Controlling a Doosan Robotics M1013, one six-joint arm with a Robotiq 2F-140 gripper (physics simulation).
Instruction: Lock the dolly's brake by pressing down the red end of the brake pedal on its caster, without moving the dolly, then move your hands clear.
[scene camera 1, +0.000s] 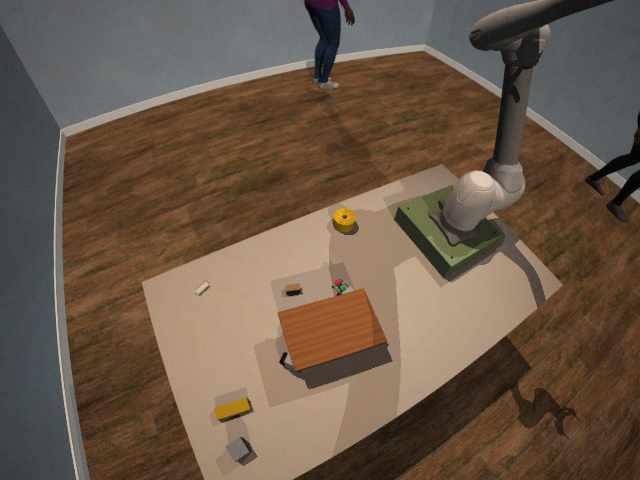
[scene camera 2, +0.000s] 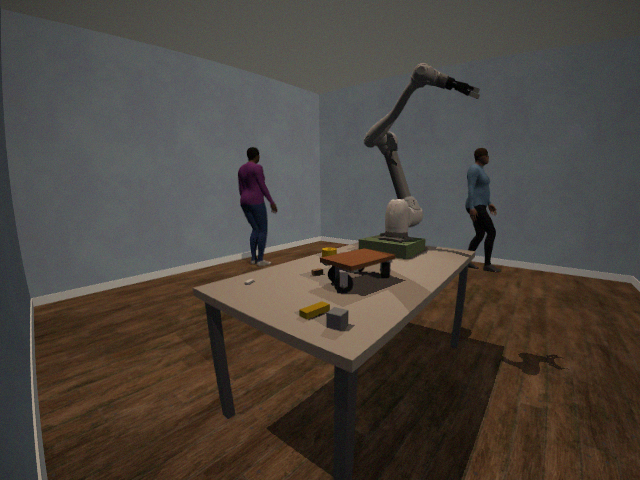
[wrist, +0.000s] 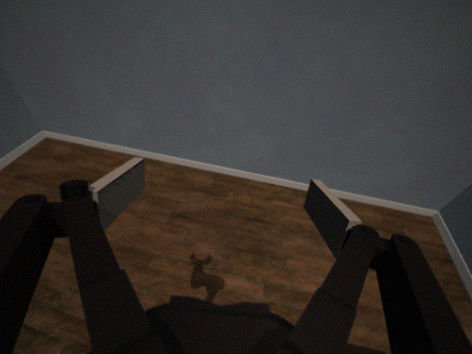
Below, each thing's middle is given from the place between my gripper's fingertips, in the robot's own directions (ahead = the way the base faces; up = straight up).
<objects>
Right now the dolly (scene camera 1: 323, 331) is 87 cm ahead of my hand, 27 cm to the right of it and 96 cm below it.
</objects>
